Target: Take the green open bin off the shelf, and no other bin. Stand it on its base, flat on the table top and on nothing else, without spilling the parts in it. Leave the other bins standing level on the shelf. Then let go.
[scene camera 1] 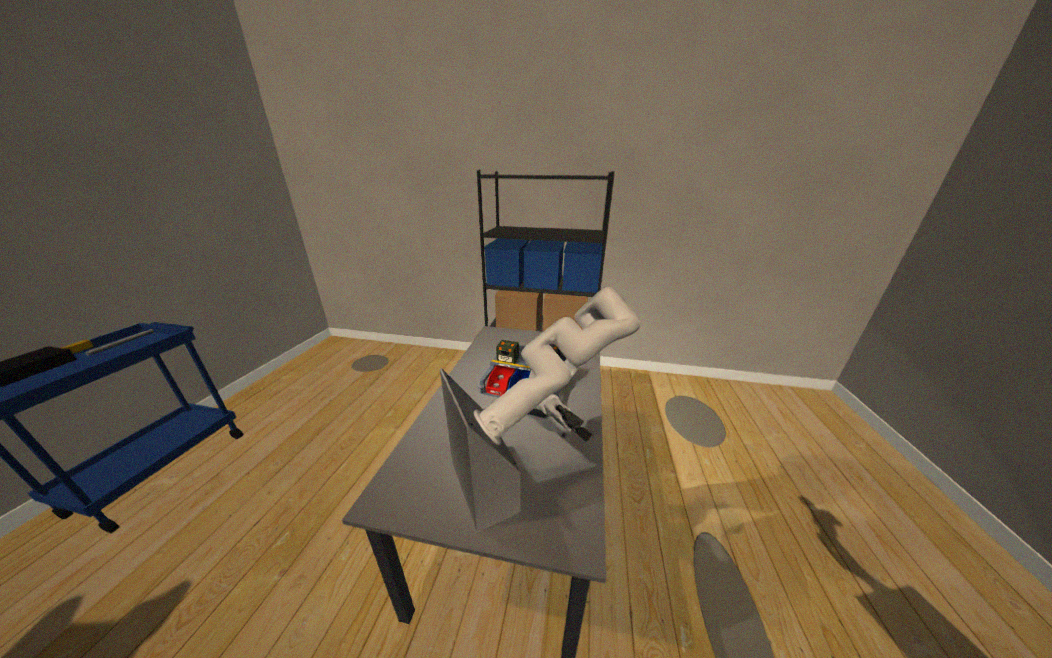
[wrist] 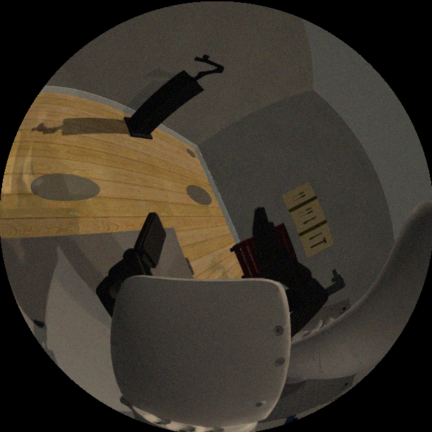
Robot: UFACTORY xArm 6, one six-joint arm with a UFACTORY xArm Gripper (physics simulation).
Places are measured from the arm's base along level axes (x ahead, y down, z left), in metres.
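Pixels of known places: gripper, fingertip midpoint: [scene camera 1: 585, 431]; arm's base at its link origin: [scene camera 1: 486, 428].
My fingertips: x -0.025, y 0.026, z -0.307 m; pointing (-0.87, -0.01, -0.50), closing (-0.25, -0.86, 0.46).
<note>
Ahead of a thing's pixels: the offset from my fingertips to its top centre. "spot": to the spot under its first point. Level surfaces: height alone.
A small dark green box with orange spots and a pale front @[dz +0.209, dx +0.684, dy +0.086 m] [scene camera 1: 508, 351] stands toward the far end of the table; I cannot tell if it is the green open bin. In front of it are a yellow bar @[spot: dz +0.189, dx +0.657, dy +0.156 m] [scene camera 1: 509, 364], a red bin @[dz +0.232, dx +0.630, dy +0.187 m] [scene camera 1: 496, 380] and a blue bin @[dz +0.130, dx +0.584, dy +0.187 m] [scene camera 1: 519, 377], partly hidden by the arm. The shelf's shape is too small to make out. My gripper [scene camera 1: 583, 429] [wrist: 205, 221] is open and empty, over the right side of the table, nearer the camera than the bins and well apart from them. No bin shows between its fingers in the wrist view.
An upright grey panel [scene camera 1: 459, 442] stands on the table @[dy +0.268 m] [scene camera 1: 418, 481] beside the arm's base. A dark rack [scene camera 1: 480, 209] with blue boxes stands beyond the table. A blue cart [scene camera 1: 131, 353] is at left. A red cabinet [wrist: 245, 259] shows behind the right finger.
</note>
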